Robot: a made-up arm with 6 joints. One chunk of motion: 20 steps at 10 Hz.
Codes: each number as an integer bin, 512 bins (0 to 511) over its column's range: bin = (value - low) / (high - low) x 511, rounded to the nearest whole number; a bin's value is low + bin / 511 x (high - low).
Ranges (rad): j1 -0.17..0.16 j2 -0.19..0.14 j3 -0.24..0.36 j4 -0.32..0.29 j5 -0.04..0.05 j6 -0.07..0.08
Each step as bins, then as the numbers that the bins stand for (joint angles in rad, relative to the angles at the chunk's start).
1 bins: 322 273 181 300 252 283
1 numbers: 0.0379 -0.0137 -0.0275 0.0381 0.0044 0.0131
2 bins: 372 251 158 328 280 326
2 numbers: 0.0702 -0.0279 -0.0545 0.0715 0.0093 0.0257
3 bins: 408 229 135 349 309 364
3 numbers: 0.0935 -0.0421 -0.0815 0.0966 0.0144 0.0368
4 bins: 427 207 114 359 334 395
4 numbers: 0.1058 -0.0563 -0.1061 0.1086 0.0188 0.0459
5 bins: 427 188 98 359 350 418
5 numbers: 0.1058 -0.0686 -0.1249 0.1086 0.0216 0.0527
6 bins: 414 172 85 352 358 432
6 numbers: 0.0974 -0.0789 -0.1402 0.1002 0.0231 0.0568
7 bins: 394 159 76 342 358 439
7 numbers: 0.0844 -0.0873 -0.1508 0.0883 0.0231 0.0589
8 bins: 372 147 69 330 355 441
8 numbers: 0.0702 -0.0951 -0.1590 0.0739 0.0225 0.0595
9 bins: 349 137 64 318 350 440
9 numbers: 0.0554 -0.1015 -0.1649 0.0596 0.0216 0.0592
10 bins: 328 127 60 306 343 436
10 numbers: 0.0418 -0.1080 -0.1695 0.0453 0.0204 0.0580
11 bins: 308 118 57 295 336 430
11 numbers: 0.0289 -0.1138 -0.1731 0.0322 0.0192 0.0562
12 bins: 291 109 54 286 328 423
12 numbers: 0.0179 -0.1196 -0.1766 0.0214 0.0178 0.0542
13 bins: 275 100 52 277 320 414
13 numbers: 0.0076 -0.1254 -0.1789 0.0107 0.0164 0.0515
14 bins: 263 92 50 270 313 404
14 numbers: -0.0002 -0.1306 -0.1813 0.0023 0.0151 0.0486
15 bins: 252 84 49 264 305 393
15 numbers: -0.0073 -0.1358 -0.1825 -0.0049 0.0137 0.0454
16 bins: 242 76 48 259 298 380
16 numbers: -0.0137 -0.1409 -0.1836 -0.0108 0.0125 0.0415
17 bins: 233 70 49 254 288 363
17 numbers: -0.0195 -0.1448 -0.1825 -0.0168 0.0107 0.0366
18 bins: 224 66 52 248 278 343
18 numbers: -0.0253 -0.1474 -0.1789 -0.0240 0.0090 0.0307
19 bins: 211 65 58 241 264 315
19 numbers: -0.0337 -0.1480 -0.1719 -0.0323 0.0065 0.0225
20 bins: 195 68 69 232 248 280
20 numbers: -0.0441 -0.1461 -0.1590 -0.0431 0.0037 0.0122
